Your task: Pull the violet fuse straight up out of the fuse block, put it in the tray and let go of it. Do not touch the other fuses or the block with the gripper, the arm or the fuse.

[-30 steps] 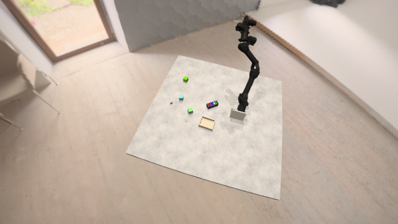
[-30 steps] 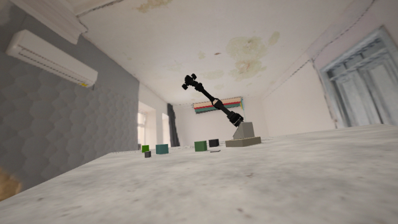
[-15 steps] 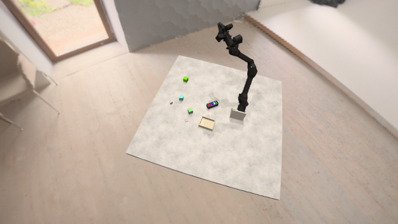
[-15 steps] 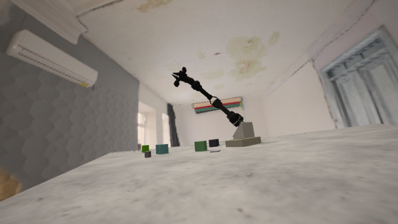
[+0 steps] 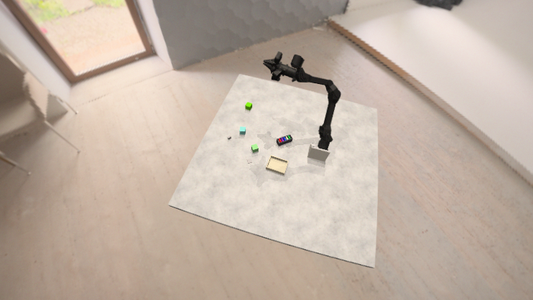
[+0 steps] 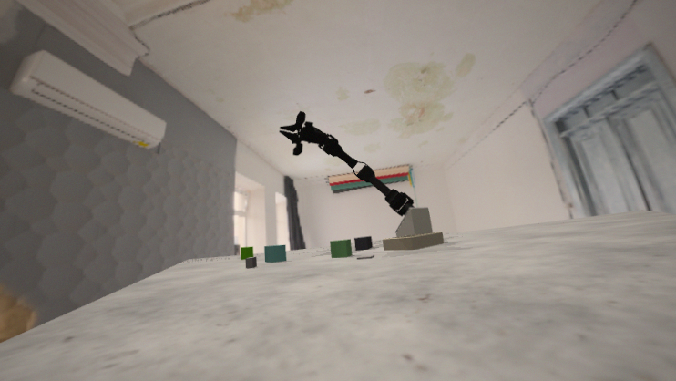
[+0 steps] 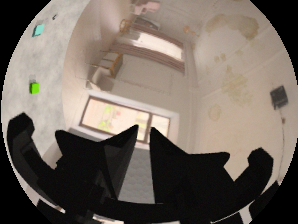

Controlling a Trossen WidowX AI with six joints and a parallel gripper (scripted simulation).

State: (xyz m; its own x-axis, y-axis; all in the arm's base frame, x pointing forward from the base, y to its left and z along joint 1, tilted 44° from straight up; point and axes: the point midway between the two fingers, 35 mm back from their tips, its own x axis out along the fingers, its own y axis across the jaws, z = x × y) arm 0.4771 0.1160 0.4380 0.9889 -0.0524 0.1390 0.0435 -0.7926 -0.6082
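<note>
Right now my gripper tip is 22 cm past the violet fuse, 19 cm to the right of it and 49 cm above it. Also, from my gripper tip: bright green cube 12 cm ahead, 6 cm to the right, 49 cm below; small grey piece 17 cm ahead, 26 cm to the left, 50 cm below; teal cube 9 cm ahead, 18 cm to the left, 49 cm below.
</note>
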